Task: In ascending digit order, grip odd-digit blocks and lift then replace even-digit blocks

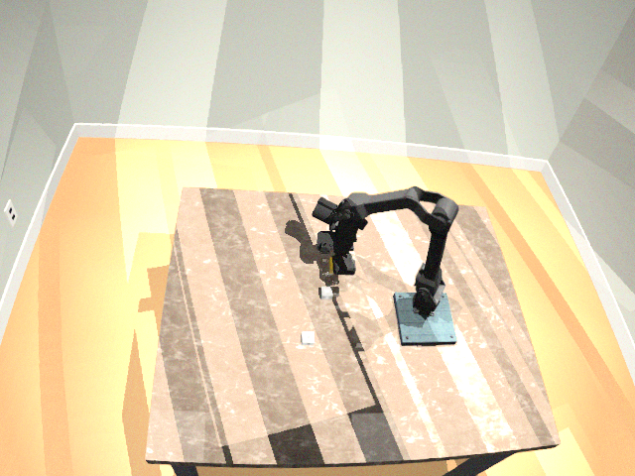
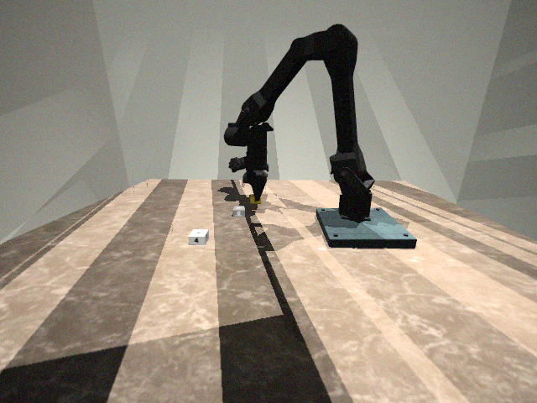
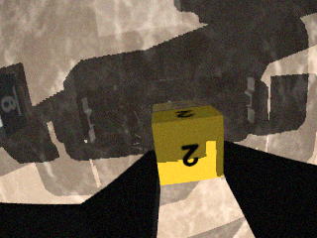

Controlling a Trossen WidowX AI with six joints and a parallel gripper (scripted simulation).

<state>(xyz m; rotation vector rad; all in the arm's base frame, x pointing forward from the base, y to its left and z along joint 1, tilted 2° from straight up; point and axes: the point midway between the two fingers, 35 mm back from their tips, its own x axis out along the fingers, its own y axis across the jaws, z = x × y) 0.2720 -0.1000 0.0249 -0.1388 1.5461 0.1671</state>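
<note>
Right now my gripper tip is 1 cm short of the yellow block. The rest, counted from my gripper tip: white block printed 4: 5 cm ahead, 27 cm to the left; grey block: 2 cm ahead, 11 cm to the left.
</note>
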